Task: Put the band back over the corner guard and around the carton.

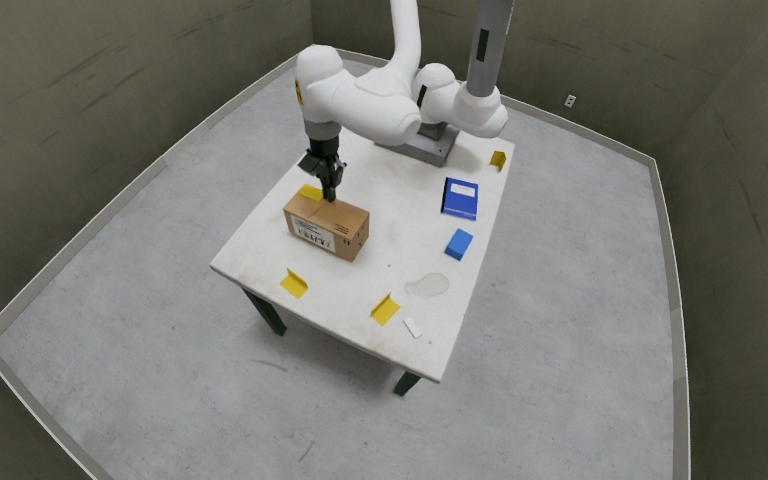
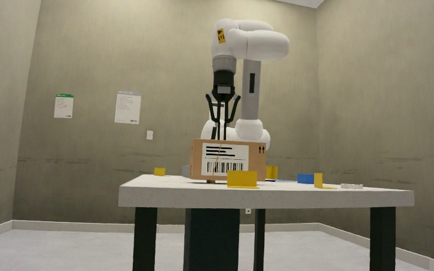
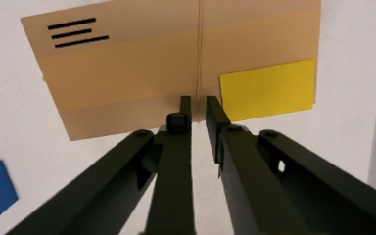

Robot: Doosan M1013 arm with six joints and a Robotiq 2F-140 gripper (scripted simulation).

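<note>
The yellow corner guard is 60 mm to the right of my hand and 50 mm below it. Round my hand: blue block: 130 mm behind, 400 mm to the left, 160 mm below; small white piece: 190 mm ahead, 380 mm to the left, 170 mm below.
</note>
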